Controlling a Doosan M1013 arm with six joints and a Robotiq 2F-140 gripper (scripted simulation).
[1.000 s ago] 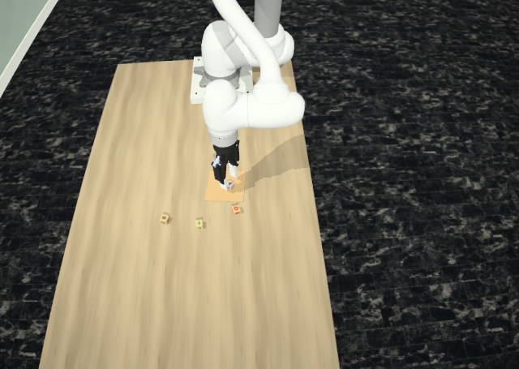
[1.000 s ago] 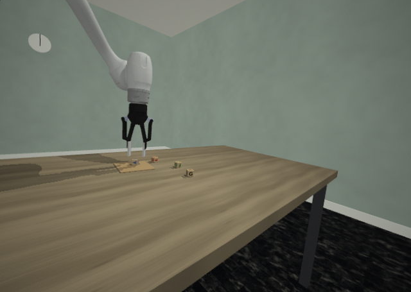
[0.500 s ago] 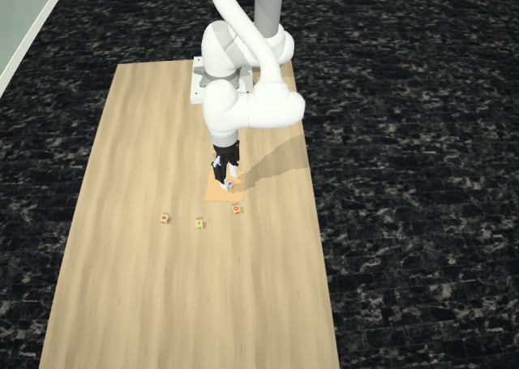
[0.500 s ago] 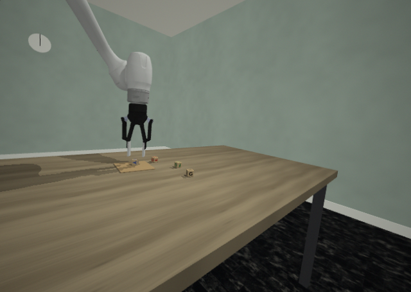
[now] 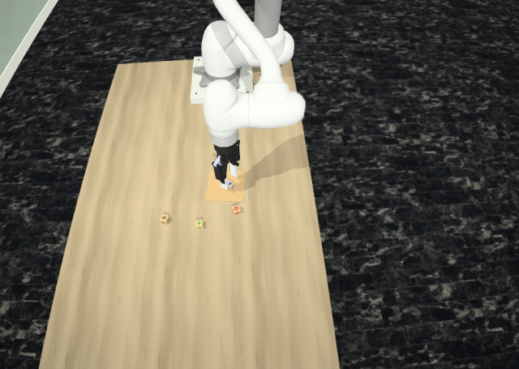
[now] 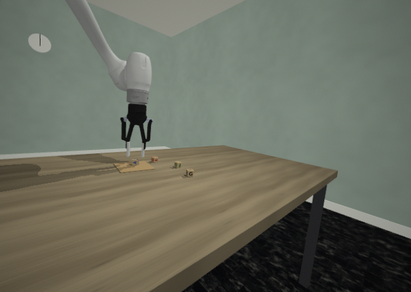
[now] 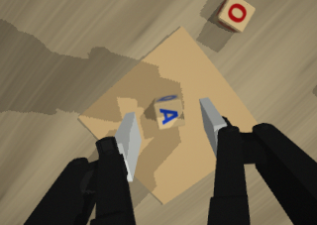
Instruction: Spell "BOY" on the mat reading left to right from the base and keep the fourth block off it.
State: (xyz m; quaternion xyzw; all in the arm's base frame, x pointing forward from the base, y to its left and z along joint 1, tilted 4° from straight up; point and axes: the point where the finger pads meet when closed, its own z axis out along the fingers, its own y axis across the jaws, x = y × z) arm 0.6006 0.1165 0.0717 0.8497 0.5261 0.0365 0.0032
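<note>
My gripper is now 10 mm past the tan square mat, 20 mm to the left of it and 70 mm above it.
</note>
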